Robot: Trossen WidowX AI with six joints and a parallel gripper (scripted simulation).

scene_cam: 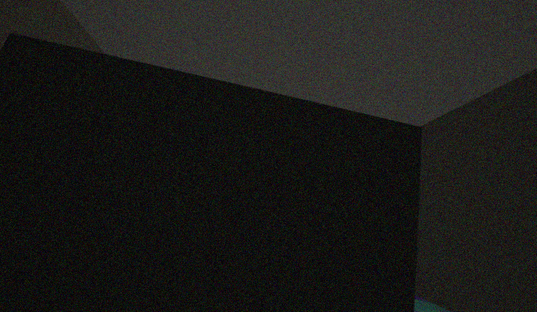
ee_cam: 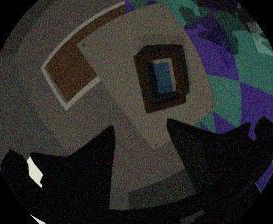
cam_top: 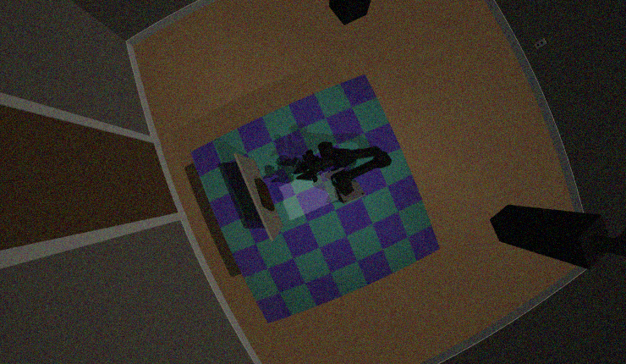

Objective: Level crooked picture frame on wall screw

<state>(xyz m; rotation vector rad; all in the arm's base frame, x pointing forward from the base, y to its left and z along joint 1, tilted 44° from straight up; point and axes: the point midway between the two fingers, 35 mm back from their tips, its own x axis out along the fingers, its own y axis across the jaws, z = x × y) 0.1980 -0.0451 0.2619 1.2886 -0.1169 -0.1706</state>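
Right now the dark picture frame is 20 cm ahead of my gripper tip and 9 cm below it. From my gripper tip the other things lie so: pale wall panel: 21 cm ahead, 10 cm below, 2 cm to the right.
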